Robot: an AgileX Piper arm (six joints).
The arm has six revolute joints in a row. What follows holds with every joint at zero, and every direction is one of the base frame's.
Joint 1 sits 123.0 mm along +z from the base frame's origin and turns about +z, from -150.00 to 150.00 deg.
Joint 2 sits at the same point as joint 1 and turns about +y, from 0.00 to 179.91 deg.
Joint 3 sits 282.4 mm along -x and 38.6 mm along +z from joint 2 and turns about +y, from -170.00 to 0.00 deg.
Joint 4 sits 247.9 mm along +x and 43.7 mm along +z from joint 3 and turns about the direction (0.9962, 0, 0.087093), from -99.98 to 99.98 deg.
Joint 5 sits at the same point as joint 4 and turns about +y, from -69.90 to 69.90 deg.
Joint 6 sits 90.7 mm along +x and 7.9 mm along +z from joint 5 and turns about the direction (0.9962, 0, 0.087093), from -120.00 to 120.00 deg.
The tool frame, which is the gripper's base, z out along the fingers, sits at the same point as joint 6; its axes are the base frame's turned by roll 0.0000, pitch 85.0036 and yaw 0.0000 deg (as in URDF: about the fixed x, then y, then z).
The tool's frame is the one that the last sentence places.
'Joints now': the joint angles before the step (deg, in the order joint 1, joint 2, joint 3, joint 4, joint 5, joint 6). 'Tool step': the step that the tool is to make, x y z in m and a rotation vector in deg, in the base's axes. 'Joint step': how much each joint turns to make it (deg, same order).
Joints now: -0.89, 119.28, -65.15, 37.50, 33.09, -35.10
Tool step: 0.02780, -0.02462, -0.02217, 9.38, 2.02, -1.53
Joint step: -5.51, 8.48, -8.60, 9.92, 8.50, -8.60
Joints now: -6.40, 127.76, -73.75, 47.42, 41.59, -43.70
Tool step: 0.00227, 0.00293, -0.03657, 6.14, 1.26, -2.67
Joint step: -0.61, 6.36, -0.56, 11.01, 0.42, -7.66
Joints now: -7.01, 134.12, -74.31, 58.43, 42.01, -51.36
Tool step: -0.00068, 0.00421, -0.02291, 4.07, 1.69, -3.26
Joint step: 0.00, 3.92, -0.14, 7.12, 0.50, -3.09
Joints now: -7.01, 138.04, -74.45, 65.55, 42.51, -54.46
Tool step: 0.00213, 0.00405, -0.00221, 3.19, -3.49, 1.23
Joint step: -0.05, 0.99, 0.00, 6.18, 2.01, -7.48
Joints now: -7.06, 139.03, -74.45, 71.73, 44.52, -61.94
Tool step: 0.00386, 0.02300, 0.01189, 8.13, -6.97, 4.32
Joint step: 1.89, 0.01, 0.01, 9.55, 7.21, -10.71
